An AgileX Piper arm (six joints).
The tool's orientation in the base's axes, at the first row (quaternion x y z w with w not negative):
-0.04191 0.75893 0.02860 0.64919
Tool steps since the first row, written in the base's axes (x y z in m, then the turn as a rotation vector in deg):
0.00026 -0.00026 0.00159 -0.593 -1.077 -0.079
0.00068 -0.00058 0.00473 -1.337 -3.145 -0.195
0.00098 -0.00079 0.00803 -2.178 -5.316 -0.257
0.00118 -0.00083 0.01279 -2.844 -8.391 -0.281
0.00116 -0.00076 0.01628 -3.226 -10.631 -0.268
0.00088 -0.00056 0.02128 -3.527 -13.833 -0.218
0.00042 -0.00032 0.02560 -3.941 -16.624 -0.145
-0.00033 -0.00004 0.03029 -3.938 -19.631 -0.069
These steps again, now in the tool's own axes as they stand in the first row. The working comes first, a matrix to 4 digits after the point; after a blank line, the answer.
The tool's axes in the first row as the columns of a matrix, in the base's axes (used below as rounded here):
-0.1536 -0.1007 0.9830
-0.0265 0.9949 0.0978
-0.9878 -0.0110 -0.1555

-0.00160 -0.00030 -0.00002 0.198 -1.011 -0.676
-0.00476 -0.00070 -0.00012 0.481 -2.992 -1.592
-0.00806 -0.00097 -0.00036 0.729 -5.067 -2.621
-0.01279 -0.00109 -0.00091 0.937 -8.059 -3.573
-0.01624 -0.00105 -0.00147 1.042 -10.249 -4.169
-0.02114 -0.00088 -0.00250 1.124 -13.405 -4.786
-0.02534 -0.00064 -0.00360 1.189 -16.141 -5.477
-0.02987 -0.00034 -0.00504 1.193 -19.134 -5.780

